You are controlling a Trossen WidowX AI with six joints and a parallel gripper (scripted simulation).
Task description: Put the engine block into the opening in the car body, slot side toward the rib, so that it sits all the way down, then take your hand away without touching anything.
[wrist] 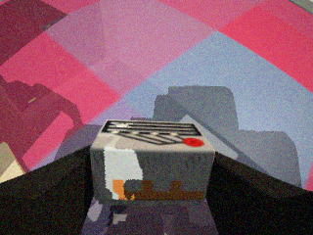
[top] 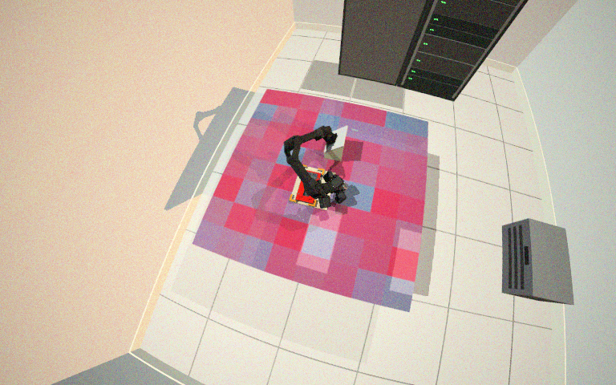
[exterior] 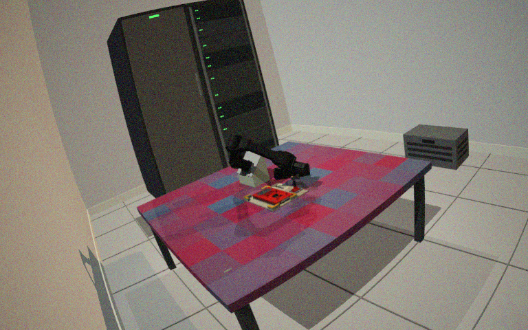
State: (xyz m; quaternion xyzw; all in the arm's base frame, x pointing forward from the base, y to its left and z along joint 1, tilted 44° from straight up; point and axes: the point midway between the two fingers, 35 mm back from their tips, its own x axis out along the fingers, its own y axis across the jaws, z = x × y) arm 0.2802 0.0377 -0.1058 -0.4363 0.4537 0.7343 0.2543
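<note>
The beige fixture plate lies 19 cm to the right of my gripper tip, 4 cm ahead of it and 2 cm below it. From my gripper tip the other things lie so: grey engine block (right at my gripper tip).
</note>
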